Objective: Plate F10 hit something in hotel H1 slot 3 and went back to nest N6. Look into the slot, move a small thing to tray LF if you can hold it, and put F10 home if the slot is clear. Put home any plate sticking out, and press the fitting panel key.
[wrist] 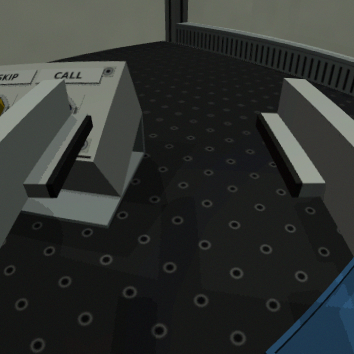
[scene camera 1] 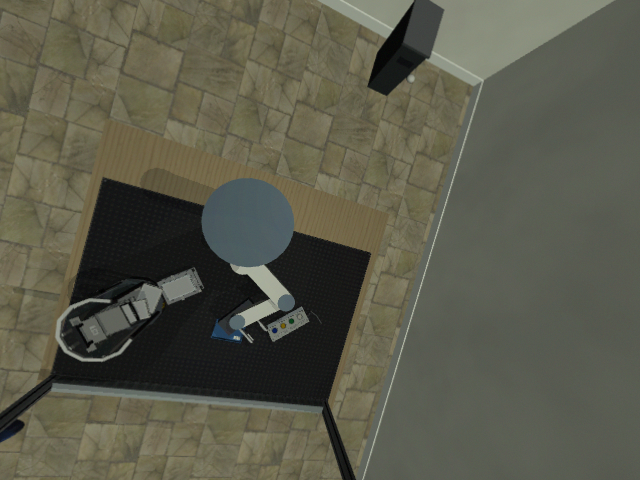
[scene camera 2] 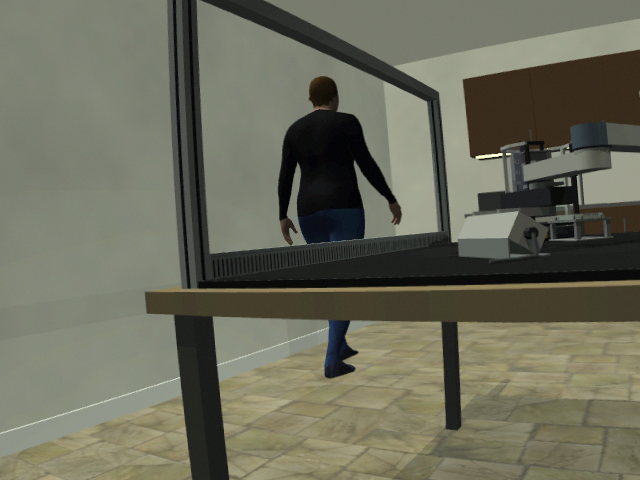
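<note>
My gripper is shut at its narrow setting, with nothing between its fingers, which still stand apart in the wrist view. It is above the mat beside the key panel. The panel has blue, yellow, green and white keys; the labels SKIP and CALL show in the wrist view. The left finger covers part of the CALL end. A blue tray lies at the gripper's other side; its name cannot be read. Plate F10, nest N6 and the inside of H1 slot 3 cannot be made out.
A grey device with a pale oval rim stands at the mat's left, with a small grey platform beside it. A slotted rail edges the mat. A person is beyond the table frame.
</note>
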